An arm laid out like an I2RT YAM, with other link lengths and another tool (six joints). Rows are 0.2 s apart.
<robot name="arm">
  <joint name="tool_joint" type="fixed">
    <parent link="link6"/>
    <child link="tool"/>
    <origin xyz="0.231 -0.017 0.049" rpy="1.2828 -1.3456 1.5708"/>
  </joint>
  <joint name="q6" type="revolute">
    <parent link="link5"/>
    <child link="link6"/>
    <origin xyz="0.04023 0 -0.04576" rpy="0 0 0"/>
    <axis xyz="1 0 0"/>
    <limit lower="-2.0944" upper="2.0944"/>
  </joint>
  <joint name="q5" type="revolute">
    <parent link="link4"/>
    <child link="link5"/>
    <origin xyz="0.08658 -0.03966 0.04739" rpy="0 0 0"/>
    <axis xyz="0 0 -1"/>
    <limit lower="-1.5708" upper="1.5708"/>
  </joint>
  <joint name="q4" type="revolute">
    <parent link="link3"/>
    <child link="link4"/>
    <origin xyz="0.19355 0.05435 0.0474" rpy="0 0 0"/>
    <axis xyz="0 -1 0"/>
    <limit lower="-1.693" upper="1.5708"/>
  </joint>
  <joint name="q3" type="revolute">
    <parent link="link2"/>
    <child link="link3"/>
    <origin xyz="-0.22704 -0.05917 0" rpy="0 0 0"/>
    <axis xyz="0 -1 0"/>
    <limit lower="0" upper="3.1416"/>
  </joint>
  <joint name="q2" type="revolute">
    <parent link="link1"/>
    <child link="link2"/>
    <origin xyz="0.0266 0.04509 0.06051" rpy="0 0 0"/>
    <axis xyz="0 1 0"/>
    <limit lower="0" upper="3.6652"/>
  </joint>
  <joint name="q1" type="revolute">
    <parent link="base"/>
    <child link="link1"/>
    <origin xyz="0 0 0.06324" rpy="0 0 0"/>
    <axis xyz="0 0 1"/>
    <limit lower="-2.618" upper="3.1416"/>
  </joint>
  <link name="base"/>
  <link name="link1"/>
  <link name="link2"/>
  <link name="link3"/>
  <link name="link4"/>
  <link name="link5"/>
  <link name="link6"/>
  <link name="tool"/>
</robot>
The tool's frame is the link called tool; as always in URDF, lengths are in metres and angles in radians.
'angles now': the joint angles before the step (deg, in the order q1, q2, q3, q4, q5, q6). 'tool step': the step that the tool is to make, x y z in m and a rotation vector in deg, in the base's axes. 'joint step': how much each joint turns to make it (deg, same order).
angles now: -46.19, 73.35, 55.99, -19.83, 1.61, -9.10
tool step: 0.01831, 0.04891, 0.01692, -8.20, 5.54, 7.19
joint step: 9.98, -7.29, -3.35, -2.08, 8.04, -6.30
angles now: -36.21, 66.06, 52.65, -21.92, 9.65, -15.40
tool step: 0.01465, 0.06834, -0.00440, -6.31, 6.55, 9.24
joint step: 13.31, -7.11, -3.86, -4.69, 8.40, -4.80
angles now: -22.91, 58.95, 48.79, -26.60, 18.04, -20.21
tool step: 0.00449, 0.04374, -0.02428, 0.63, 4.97, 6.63
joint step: 5.94, -1.63, -0.84, -5.25, 0.15, -1.36
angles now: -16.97, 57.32, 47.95, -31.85, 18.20, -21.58
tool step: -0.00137, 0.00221, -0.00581, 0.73, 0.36, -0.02
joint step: 0.14, -0.01, -0.55, -0.20, -0.27, 0.58
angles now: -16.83, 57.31, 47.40, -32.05, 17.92, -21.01
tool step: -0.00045, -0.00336, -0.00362, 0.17, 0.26, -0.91
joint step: 0.01, 0.86, -0.16, 0.50, 0.62, 0.72
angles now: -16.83, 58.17, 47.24, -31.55, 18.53, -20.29
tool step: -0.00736, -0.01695, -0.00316, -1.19, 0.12, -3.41
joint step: -0.78, 0.81, -1.36, 2.07, 2.73, 0.97
